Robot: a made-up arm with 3 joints. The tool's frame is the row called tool.
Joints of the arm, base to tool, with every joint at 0 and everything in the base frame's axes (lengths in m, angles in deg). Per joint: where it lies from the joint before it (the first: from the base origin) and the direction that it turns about. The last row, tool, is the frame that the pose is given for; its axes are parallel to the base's.
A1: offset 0 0 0.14 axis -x
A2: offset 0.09 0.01 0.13 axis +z
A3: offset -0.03 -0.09 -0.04 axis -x
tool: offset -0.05 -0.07 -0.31
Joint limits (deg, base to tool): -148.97..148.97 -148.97..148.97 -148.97..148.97
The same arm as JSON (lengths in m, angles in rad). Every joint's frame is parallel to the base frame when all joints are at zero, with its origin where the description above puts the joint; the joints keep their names.
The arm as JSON. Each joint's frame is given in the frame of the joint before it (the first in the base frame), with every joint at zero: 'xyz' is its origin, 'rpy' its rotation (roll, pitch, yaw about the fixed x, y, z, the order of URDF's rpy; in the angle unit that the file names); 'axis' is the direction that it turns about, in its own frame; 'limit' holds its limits. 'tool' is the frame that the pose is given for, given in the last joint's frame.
{
  "units": {
    "length": "m",
    "angle": "rad"
  },
  "joints": [
    {
      "name": "A1",
      "type": "revolute",
      "origin": {
        "xyz": [
          0.0,
          0.0,
          0.14
        ],
        "rpy": [
          0.0,
          0.0,
          0.0
        ]
      },
      "axis": "-x",
      "limit": {
        "lower": -2.6,
        "upper": 2.6
      }
    },
    {
      "name": "A2",
      "type": "revolute",
      "origin": {
        "xyz": [
          0.09,
          0.01,
          0.13
        ],
        "rpy": [
          0.0,
          0.0,
          0.0
        ]
      },
      "axis": "+z",
      "limit": {
        "lower": -2.6,
        "upper": 2.6
      }
    },
    {
      "name": "A3",
      "type": "revolute",
      "origin": {
        "xyz": [
          -0.03,
          -0.09,
          -0.04
        ],
        "rpy": [
          0.0,
          0.0,
          0.0
        ]
      },
      "axis": "-x",
      "limit": {
        "lower": -2.6,
        "upper": 2.6
      }
    }
  ],
  "tool": {
    "origin": {
      "xyz": [
        -0.05,
        -0.07,
        -0.31
      ],
      "rpy": [
        0.0,
        0.0,
        0.0
      ]
    }
  }
}

